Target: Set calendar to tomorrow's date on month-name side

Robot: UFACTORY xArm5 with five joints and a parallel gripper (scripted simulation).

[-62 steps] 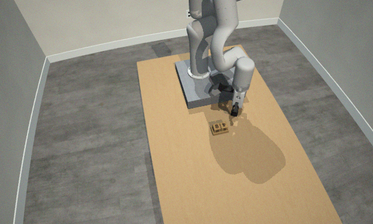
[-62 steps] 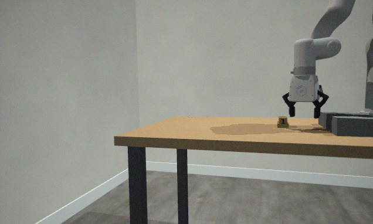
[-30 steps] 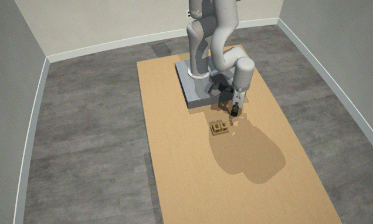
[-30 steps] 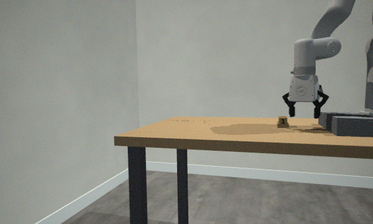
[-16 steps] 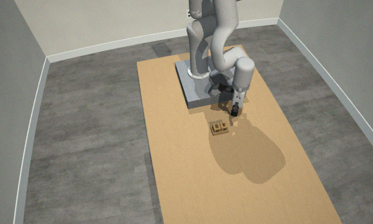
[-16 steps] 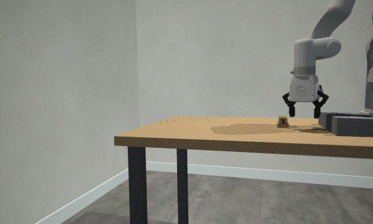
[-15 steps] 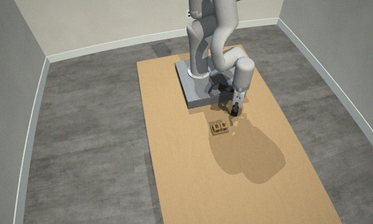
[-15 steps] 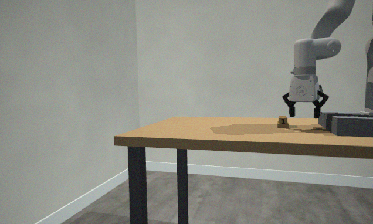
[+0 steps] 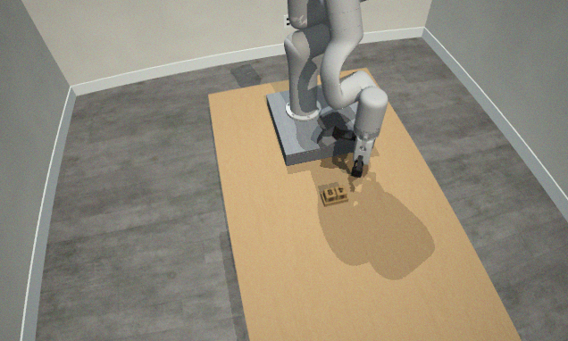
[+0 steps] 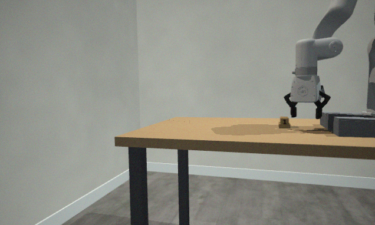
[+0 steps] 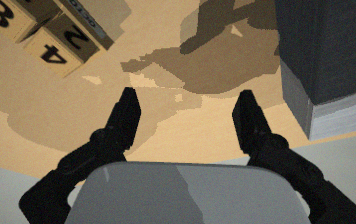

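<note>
Right now my hand is 120 mm to the left of the wooden cube, 70 mm short of it and 30 mm above it. Also, from my hand: wooden tray: 100 mm to the right, 70 mm ahead, 50 mm below.
</note>
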